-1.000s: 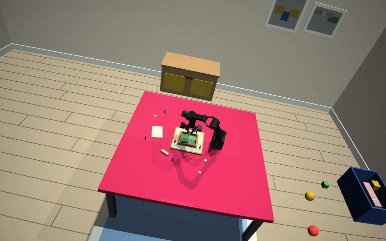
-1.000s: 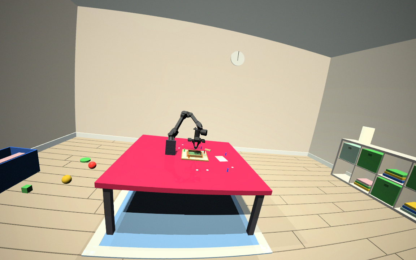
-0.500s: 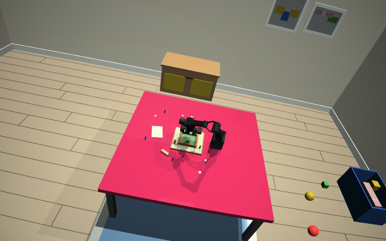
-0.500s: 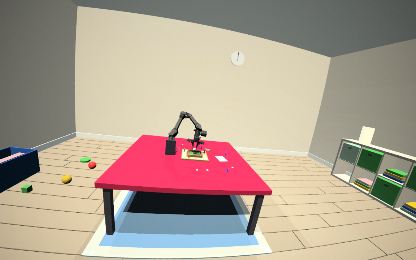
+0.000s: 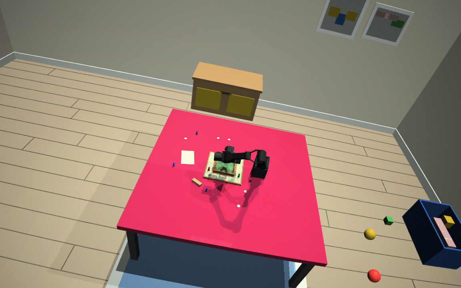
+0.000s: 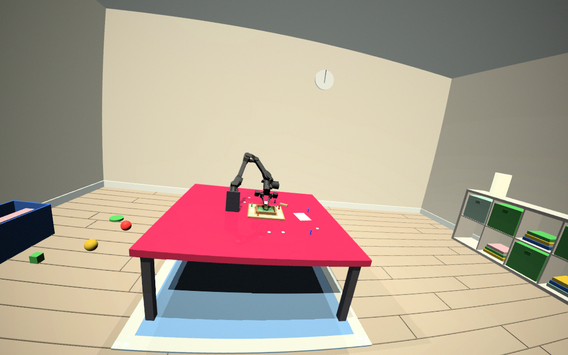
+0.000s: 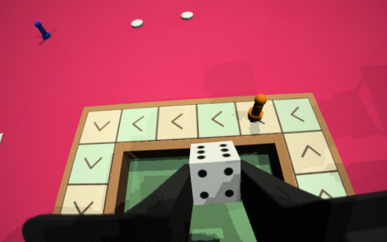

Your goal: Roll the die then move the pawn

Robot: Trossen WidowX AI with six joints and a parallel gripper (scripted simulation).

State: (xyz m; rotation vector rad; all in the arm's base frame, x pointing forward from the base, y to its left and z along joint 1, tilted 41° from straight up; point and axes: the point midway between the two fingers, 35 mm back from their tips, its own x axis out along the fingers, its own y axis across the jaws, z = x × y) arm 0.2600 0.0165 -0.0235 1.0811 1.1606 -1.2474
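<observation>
Right now the white die is right at my gripper tip. Round my gripper tip: green tray 80 mm below, 30 mm to the left, 10 mm ahead; red pawn 120 mm ahead, 100 mm to the left, 60 mm below; wooden block 240 mm to the left, 180 mm ahead, 80 mm below.
</observation>
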